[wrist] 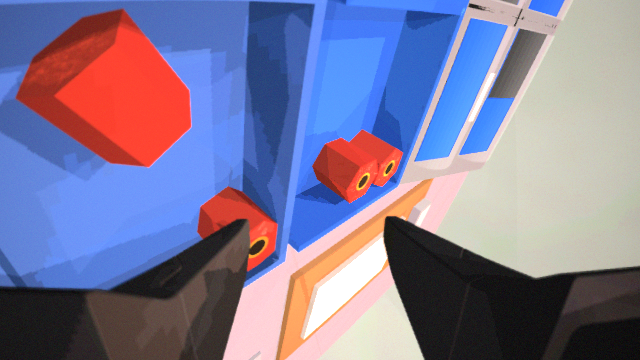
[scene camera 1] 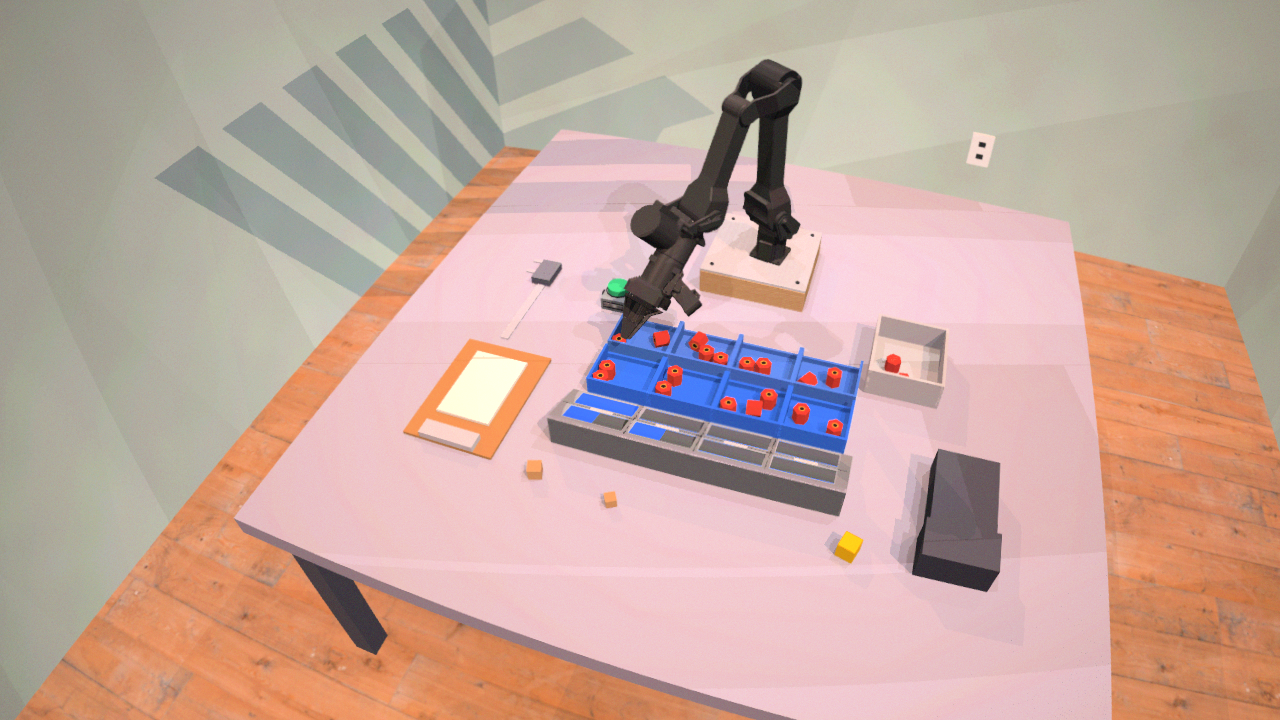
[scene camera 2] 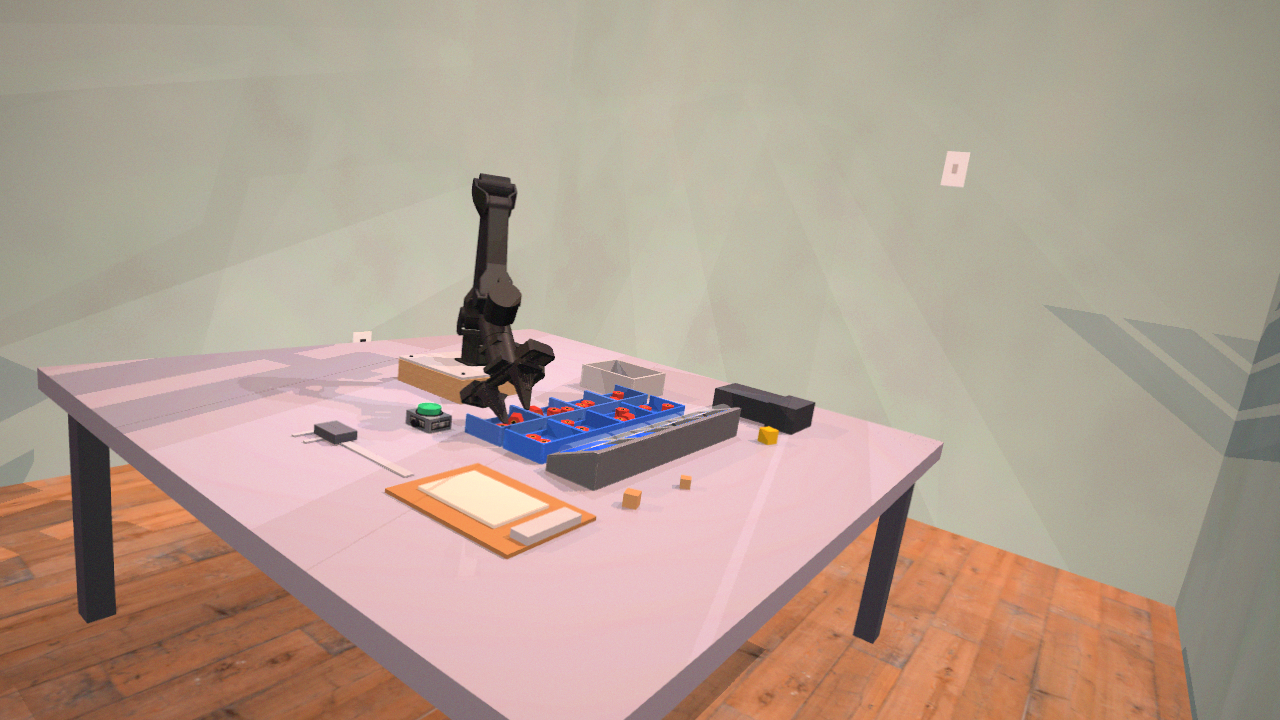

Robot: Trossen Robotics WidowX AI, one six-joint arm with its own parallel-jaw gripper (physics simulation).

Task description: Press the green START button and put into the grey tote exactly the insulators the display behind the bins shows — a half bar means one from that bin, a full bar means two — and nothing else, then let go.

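Note:
My gripper (scene camera 1: 626, 334) (scene camera 2: 518, 415) (wrist: 317, 229) is open and empty, low over the back-left corner of the blue bins (scene camera 1: 702, 387) (wrist: 150, 210). In the wrist view its left fingertip partly hides a red insulator (wrist: 225, 212); another insulator (scene camera 1: 661, 338) (wrist: 145, 100) lies in the same bin. Two touching insulators (scene camera 1: 606, 367) (wrist: 342, 167) are in the front-left bin. The display (scene camera 1: 707, 461) (scene camera 2: 662, 447) shows a full and a half bar in its left column, a half bar in the lower second field, and dark fields further right. One insulator (scene camera 1: 893, 362) shows in the grey tote (scene camera 1: 904, 388) (scene camera 2: 604, 375).
The green START button (scene camera 1: 616, 287) (scene camera 2: 429, 409) is beside the gripper. An orange clipboard (scene camera 1: 418, 424) (scene camera 2: 501, 540) and a grey plug (scene camera 1: 546, 272) (scene camera 2: 335, 432) lie left. Small orange cubes, a yellow cube (scene camera 1: 848, 546) (scene camera 2: 768, 435) and a black block (scene camera 1: 962, 510) (scene camera 2: 760, 405) stand around the display.

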